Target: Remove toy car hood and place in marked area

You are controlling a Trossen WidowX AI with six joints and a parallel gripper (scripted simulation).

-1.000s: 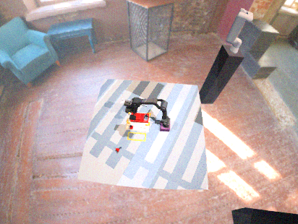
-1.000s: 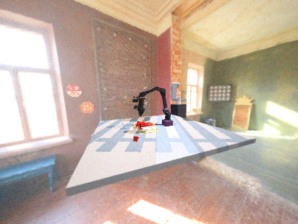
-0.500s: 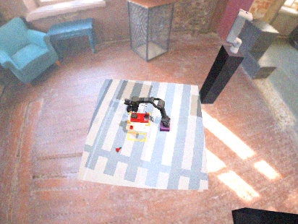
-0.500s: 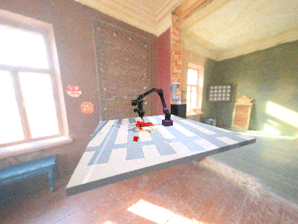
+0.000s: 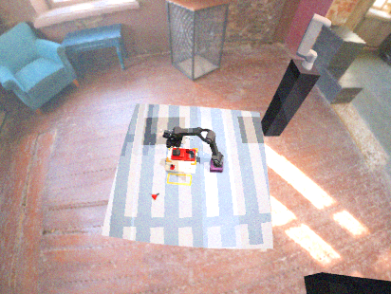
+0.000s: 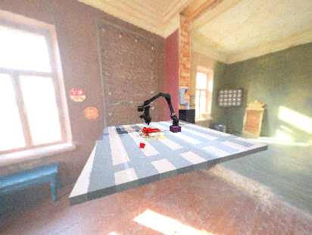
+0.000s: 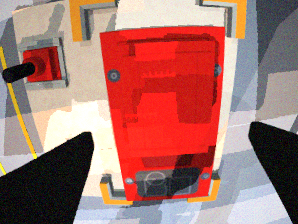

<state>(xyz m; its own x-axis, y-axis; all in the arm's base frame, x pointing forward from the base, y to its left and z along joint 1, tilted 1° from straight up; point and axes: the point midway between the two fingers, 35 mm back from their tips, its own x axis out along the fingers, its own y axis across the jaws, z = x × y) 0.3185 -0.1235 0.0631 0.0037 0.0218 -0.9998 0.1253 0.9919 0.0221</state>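
The red hood is 60 mm below my gripper tip.
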